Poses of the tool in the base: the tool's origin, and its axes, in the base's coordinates. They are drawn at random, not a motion.
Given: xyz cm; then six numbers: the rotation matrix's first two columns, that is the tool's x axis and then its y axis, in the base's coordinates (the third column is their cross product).
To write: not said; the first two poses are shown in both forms.
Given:
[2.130 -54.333 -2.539 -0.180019 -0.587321 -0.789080 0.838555 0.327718 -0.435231]
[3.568 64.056 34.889 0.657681 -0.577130 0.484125 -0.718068 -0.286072 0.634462]
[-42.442 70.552 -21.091 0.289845 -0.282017 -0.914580 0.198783 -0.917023 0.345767]
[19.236 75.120 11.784 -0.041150 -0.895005 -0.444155 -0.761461 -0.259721 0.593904]
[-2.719 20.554 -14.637 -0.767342 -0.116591 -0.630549 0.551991 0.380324 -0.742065]
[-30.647 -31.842 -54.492 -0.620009 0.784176 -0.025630 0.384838 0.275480 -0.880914]
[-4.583 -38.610 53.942 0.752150 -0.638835 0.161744 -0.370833 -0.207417 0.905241]
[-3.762 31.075 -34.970 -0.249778 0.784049 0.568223 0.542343 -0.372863 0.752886]
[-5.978 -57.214 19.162 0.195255 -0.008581 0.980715 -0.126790 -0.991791 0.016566]
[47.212 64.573 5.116 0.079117 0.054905 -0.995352 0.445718 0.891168 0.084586]
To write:
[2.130 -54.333 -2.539 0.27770 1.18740 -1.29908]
[3.568 64.056 34.889 1.98304 -1.00869 0.19972]
[-42.442 70.552 -21.091 2.17051 -0.07476 -1.66231]
[19.236 75.120 11.784 2.05064 -1.79784 -1.18417]
[-2.719 20.554 -14.637 0.37303 2.03490 -1.42180]
[-30.647 -31.842 -54.492 -1.05395 -2.13499 1.29552]
[-4.583 -38.610 53.942 1.82560 -0.78354 -0.29723]
[-3.762 31.075 -34.970 1.77637 1.61916 1.67287]
[-5.978 -57.214 19.162 2.35469 -0.13383 1.93101]
[47.212 64.573 5.116 0.41796 1.47441 -0.30536]

